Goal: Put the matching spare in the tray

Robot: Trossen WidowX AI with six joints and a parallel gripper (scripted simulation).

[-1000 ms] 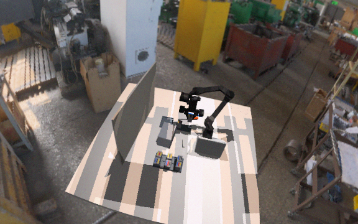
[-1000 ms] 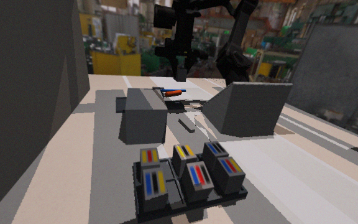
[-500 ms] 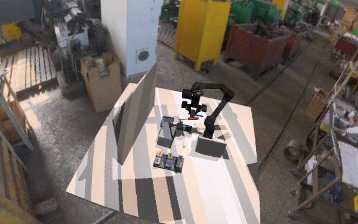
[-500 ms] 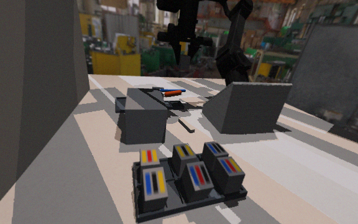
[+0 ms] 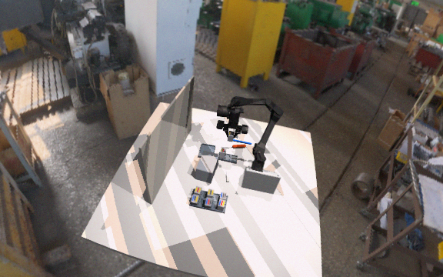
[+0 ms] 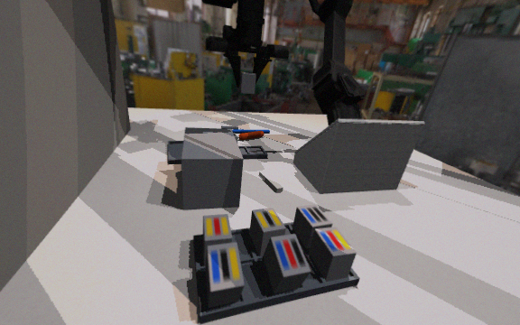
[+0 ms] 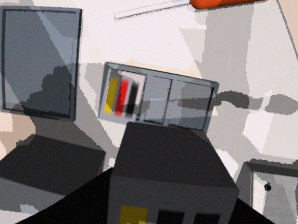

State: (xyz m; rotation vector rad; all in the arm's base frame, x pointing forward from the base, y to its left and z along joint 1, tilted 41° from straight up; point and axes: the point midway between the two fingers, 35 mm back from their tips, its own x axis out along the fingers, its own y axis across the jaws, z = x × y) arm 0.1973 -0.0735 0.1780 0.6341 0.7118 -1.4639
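My gripper tip is now 140 mm short of the dark tray, 10 mm to the left of it and 180 mm above it. From my gripper tip the other things lie so: grey box: 100 mm ahead, 170 mm to the left, 130 mm below; then grey bar: 30 mm behind, 160 mm to the left, 180 mm below; then grey block: 20 mm above.
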